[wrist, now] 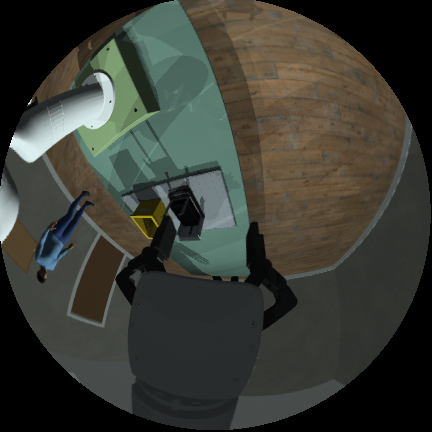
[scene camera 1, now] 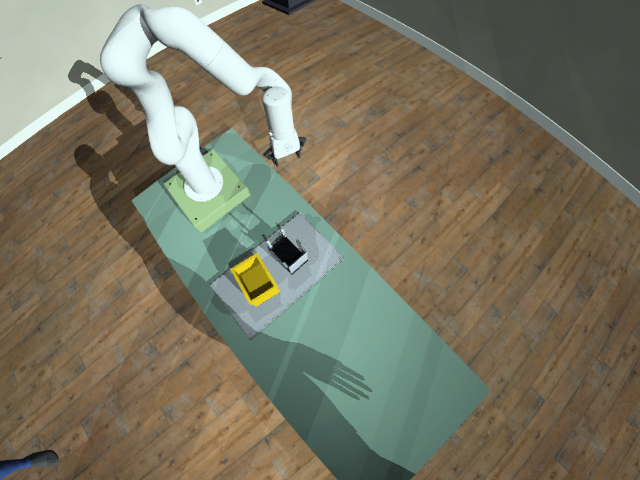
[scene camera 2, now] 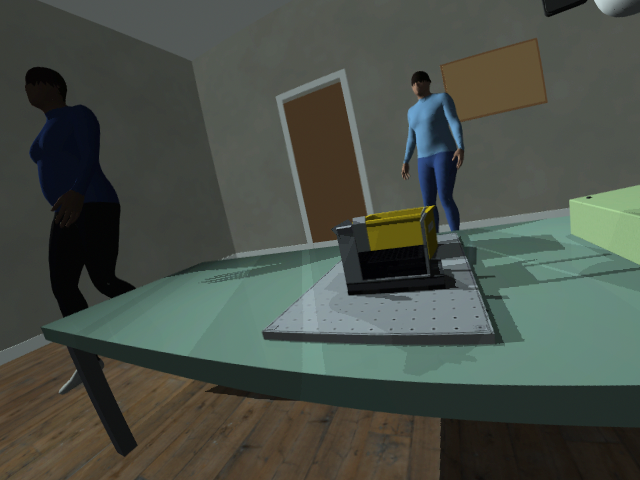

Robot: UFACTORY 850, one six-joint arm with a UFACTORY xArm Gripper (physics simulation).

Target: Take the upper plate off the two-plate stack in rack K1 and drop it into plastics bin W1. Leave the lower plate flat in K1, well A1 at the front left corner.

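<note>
Rack K1 (scene camera 1: 298, 264) (scene camera 2: 349, 258) (wrist: 191, 234), grey with upright guides, stands on the perforated board. A black plate (scene camera 1: 287, 251) (scene camera 2: 393, 254) lies in it and looks flat; I cannot tell the upper and lower plates of the stack apart. The yellow bin W1 (scene camera 1: 258, 299) (scene camera 2: 395, 235) (wrist: 159, 212) stands beside the rack, open at the top; no plate can be made out in it. My gripper (scene camera 1: 287, 160) (wrist: 209, 226) is open and empty, high up and well away from rack and bin, off toward the table's long edge. Its fingers do not show in scene camera 2.
The grey perforated board (scene camera 1: 325, 254) (scene camera 2: 382, 324) (wrist: 217, 200) lies on the green table (scene camera 1: 392, 356) (scene camera 2: 232, 330) (wrist: 175, 150). The arm's light green base block (scene camera 1: 206, 219) (scene camera 2: 599, 222) (wrist: 122, 105) stands at one end. Two people (scene camera 2: 434, 124) (scene camera 2: 72, 155) stand beyond the table.
</note>
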